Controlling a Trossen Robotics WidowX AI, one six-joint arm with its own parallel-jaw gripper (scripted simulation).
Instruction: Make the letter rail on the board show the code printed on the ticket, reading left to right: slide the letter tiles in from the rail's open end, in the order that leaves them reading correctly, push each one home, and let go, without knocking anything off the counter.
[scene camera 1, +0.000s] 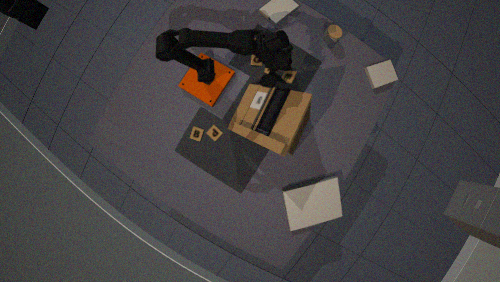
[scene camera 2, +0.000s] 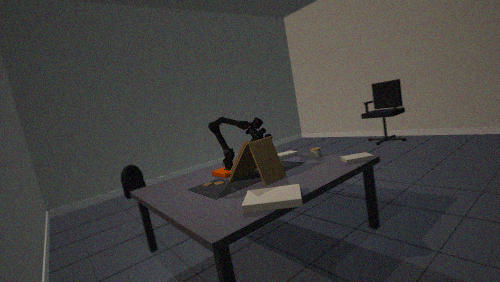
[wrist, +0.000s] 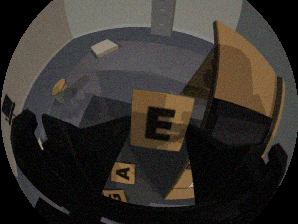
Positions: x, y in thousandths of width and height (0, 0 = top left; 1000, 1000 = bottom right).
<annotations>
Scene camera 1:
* my gripper: 577, 271
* slanted cardboard board: 559, 441
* dark mat: 467, 566
</annotations>
